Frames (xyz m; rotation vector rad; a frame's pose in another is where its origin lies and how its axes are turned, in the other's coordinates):
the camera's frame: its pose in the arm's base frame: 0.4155 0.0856 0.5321 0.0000 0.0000 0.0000
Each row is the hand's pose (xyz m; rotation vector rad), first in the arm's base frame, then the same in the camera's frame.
Working: the arm's base frame: its pose in the camera's frame: -0.4155 -0.0856 -0.5321 0.0000 0.0000 0.0000

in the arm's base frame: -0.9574 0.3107 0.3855 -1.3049 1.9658 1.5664
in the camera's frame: -1.3729 0.2251 -0.1466 -1.3049 1.9658 1.5664
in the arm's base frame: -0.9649 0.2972 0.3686 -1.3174 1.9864 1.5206
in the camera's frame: -1.3804 0.2116 -0.1635 -1.3174 1.9864 1.5206
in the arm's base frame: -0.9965 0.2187 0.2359 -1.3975 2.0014 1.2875
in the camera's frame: -1.4120 0.1331 -0.2962 -1.3975 2.0014 1.2875
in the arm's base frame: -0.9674 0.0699 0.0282 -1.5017 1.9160 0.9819
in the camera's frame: -1.3829 -0.0157 -0.5039 -1.5017 1.9160 0.9819
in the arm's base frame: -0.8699 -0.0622 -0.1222 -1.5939 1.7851 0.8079
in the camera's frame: -1.2854 -0.1478 -0.6543 -1.5939 1.7851 0.8079
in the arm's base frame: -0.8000 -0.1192 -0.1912 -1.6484 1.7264 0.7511
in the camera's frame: -1.2155 -0.2048 -0.7233 -1.6484 1.7264 0.7511
